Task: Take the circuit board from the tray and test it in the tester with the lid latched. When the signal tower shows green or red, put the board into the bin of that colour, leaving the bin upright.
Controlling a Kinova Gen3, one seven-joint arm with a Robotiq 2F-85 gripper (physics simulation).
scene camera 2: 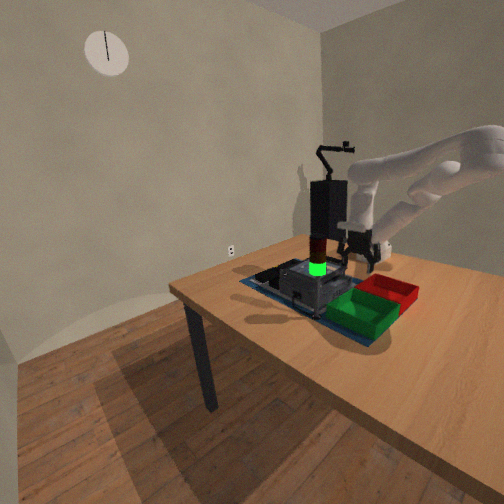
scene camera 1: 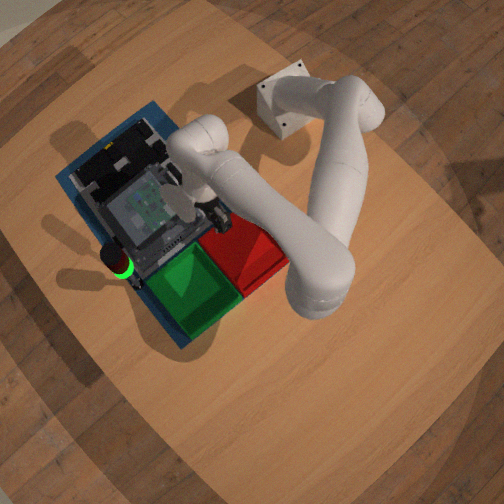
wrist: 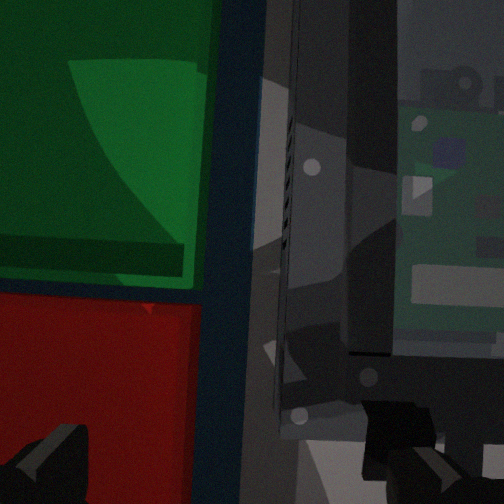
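The green circuit board [scene camera 1: 150,204] lies inside the grey tester [scene camera 1: 150,220] under its closed see-through lid; it also shows in the wrist view [wrist: 450,225]. The signal tower [scene camera 1: 117,262] at the tester's front corner glows green [scene camera 2: 317,268]. My gripper [scene camera 1: 220,219] is open and empty. It hangs a little above the tester's right edge, beside the red bin [scene camera 1: 245,252], and in the wrist view [wrist: 230,465] its fingertips straddle the tester edge and the red bin [wrist: 95,380]. The green bin [scene camera 1: 192,289] stands upright next to the red one.
The black tray [scene camera 1: 122,157] sits behind the tester on the blue mat [scene camera 1: 165,310]. The arm's white base block [scene camera 1: 282,102] stands at the table's back. A black post with a small camera arm [scene camera 2: 328,200] rises behind the tester.
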